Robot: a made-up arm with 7 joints.
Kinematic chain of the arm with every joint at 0, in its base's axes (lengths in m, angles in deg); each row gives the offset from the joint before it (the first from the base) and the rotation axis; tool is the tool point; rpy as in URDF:
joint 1: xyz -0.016 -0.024 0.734 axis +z
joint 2: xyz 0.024 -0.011 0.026 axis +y
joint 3: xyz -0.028 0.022 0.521 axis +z
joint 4: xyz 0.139 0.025 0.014 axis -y
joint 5: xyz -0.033 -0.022 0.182 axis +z
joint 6: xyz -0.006 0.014 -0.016 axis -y
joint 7: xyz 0.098 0 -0.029 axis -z
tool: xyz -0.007 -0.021 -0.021 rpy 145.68 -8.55 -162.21
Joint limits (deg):
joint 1: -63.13..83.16
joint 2: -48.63..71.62
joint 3: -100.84..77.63
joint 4: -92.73..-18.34
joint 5: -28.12..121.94
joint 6: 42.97..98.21
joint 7: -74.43..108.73
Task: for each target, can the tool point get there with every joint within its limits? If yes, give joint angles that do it. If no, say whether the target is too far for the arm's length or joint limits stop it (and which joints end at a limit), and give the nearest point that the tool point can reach.
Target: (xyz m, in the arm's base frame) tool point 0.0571 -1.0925 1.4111
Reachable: no: too far | nearest point 0.0705 -0.7514 1.2093 | short by 0.397 m
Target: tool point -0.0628 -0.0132 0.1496
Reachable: no: joint limits stop it (at a limit: joint 1, joint 2, joint 4, joint 7) | nearest point 0.0174 0.5267 0.5945 | short by 0.704 m
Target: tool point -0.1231 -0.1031 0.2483
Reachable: no: joint limits stop it (at a limit: joint 1, joint 2, joint 4, joint 7) | nearest point 0.1568 -0.5442 0.6122 | short by 0.637 m
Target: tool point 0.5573 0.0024 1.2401
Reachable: yes | joints -4.65 24.69 -0.36 -54.43 61.00 68.89 28.88
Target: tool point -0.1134 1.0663 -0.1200
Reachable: no: too far | nearest point -0.0189 0.6833 0.5709 | short by 0.796 m
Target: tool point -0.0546 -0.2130 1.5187
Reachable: yes | joints -40.13 -7.10 -55.82 -38.49 82.66 84.30 67.94
